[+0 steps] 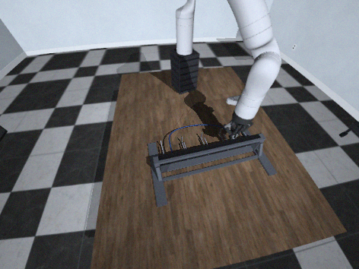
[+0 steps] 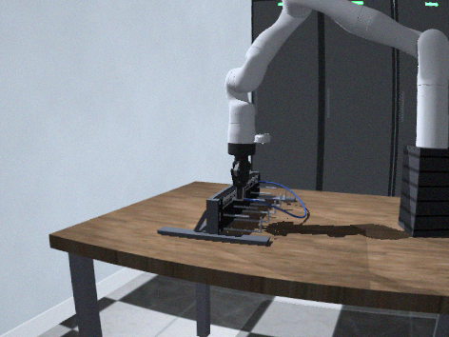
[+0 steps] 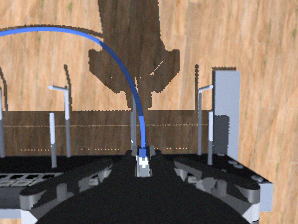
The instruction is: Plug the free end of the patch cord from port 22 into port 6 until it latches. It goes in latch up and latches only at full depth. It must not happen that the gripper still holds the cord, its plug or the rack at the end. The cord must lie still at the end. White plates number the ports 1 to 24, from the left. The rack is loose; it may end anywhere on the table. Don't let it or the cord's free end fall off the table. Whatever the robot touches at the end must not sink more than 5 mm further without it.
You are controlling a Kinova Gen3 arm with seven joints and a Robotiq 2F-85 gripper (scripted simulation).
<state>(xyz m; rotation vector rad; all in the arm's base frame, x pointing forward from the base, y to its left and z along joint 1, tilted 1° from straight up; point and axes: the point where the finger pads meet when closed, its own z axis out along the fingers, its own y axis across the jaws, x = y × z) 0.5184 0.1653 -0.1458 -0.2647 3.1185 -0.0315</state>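
Now: the plug 10 mm below my hand and 10 mm ahead of it.
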